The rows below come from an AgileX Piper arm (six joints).
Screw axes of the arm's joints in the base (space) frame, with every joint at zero. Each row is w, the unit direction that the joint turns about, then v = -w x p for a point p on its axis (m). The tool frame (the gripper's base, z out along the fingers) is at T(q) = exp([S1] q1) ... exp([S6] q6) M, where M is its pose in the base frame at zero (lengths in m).
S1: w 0 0 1 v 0.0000 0.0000 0.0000
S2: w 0 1 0 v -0.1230 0.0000 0.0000
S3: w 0 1 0 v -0.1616 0.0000 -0.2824
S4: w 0.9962 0 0.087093 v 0.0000 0.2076 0.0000
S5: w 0 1 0 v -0.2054 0.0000 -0.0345
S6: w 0.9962 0 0.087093 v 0.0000 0.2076 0.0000
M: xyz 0.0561 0.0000 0.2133 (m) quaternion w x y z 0.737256 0 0.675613 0
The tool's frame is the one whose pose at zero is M.
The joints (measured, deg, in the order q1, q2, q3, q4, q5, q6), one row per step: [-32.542, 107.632, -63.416, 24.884, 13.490, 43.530]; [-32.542, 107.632, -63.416, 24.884, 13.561, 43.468]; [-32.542, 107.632, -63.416, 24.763, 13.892, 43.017]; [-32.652, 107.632, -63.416, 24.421, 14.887, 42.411]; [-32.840, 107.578, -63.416, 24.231, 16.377, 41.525]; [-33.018, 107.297, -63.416, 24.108, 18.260, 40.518]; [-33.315, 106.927, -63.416, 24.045, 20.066, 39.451]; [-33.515, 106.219, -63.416, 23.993, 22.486, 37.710]
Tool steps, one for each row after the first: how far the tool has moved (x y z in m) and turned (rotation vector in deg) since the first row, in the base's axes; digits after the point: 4 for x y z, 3 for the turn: [0.0000, 0.0001, -0.0001, 0.015, 0.060, 0.071]; [-0.0003, 0.0004, -0.0004, -0.087, 0.428, 0.608]; [-0.0014, 0.0009, -0.0012, 0.055, 1.336, 1.513]; [-0.0032, 0.0016, -0.0021, 0.471, 2.498, 2.633]; [-0.0053, 0.0029, -0.0017, 1.030, 3.694, 3.957]; [-0.0079, 0.0035, -0.0006, 1.502, 4.735, 5.160]; [-0.0109, 0.0056, 0.0023, 1.865, 5.978, 7.222]
